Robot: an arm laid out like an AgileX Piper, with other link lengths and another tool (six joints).
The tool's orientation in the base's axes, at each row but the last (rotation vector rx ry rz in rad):
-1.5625, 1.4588, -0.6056
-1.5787, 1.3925, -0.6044
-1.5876, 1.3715, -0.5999
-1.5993, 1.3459, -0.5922
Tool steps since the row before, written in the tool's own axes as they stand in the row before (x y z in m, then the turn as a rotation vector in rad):
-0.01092, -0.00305, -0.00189, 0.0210, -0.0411, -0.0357
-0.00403, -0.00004, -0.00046, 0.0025, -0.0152, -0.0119
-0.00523, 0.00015, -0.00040, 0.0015, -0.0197, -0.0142
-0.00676, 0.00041, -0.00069, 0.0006, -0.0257, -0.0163
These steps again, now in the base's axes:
-0.00203, 0.00969, 0.00584, -0.0041, -0.0334, 0.0477
-0.00133, 0.00368, 0.00107, -0.0017, -0.0069, 0.0181
-0.00176, 0.00482, 0.00110, -0.0016, -0.0070, 0.0233
-0.00268, 0.00613, 0.00128, -0.0007, -0.0070, 0.0296

